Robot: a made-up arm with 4 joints. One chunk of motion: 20 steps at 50 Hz.
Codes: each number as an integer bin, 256 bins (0 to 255) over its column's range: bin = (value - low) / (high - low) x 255, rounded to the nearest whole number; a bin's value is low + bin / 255 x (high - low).
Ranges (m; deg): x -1.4..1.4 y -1.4..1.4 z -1.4..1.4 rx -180..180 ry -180..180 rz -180..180
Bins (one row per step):
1: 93 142 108 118 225 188
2: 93 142 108 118 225 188
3: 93 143 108 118 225 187
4: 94 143 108 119 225 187
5: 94 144 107 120 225 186
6: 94 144 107 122 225 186
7: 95 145 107 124 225 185
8: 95 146 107 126 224 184
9: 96 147 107 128 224 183
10: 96 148 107 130 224 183
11: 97 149 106 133 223 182
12: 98 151 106 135 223 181
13: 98 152 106 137 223 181
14: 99 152 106 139 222 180
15: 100 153 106 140 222 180
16: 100 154 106 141 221 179
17: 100 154 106 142 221 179
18: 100 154 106 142 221 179
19: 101 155 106 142 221 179
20: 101 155 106 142 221 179
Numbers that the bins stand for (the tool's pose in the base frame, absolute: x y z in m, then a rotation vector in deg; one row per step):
1: -0.3788 0.1592 -0.2141 -13.41 137.65 85.41
2: -0.3788 0.1592 -0.2141 -13.41 137.65 85.41
3: -0.3788 0.1702 -0.2141 -13.41 137.65 84.00
4: -0.3678 0.1702 -0.2141 -12.00 137.65 84.00
5: -0.3678 0.1812 -0.2251 -10.59 137.65 82.59
6: -0.3678 0.1812 -0.2251 -7.76 137.65 82.59
7: -0.3569 0.1922 -0.2251 -4.94 137.65 81.18
8: -0.3569 0.2031 -0.2251 -2.12 136.24 79.76
9: -0.3459 0.2141 -0.2251 0.71 136.24 78.35
10: -0.3459 0.2251 -0.2251 3.53 136.24 78.35
11: -0.3349 0.2361 -0.2361 7.76 134.82 76.94
12: -0.3239 0.2580 -0.2361 10.59 134.82 75.53
13: -0.3239 0.2690 -0.2361 13.41 134.82 75.53
14: -0.3129 0.2690 -0.2361 16.24 133.41 74.12
15: -0.3020 0.2800 -0.2361 17.65 133.41 74.12
16: -0.3020 0.2910 -0.2361 19.06 132.00 72.71
17: -0.3020 0.2910 -0.2361 20.47 132.00 72.71
18: -0.3020 0.2910 -0.2361 20.47 132.00 72.71
19: -0.2910 0.3020 -0.2361 20.47 132.00 72.71
20: -0.2910 0.3020 -0.2361 20.47 132.00 72.71

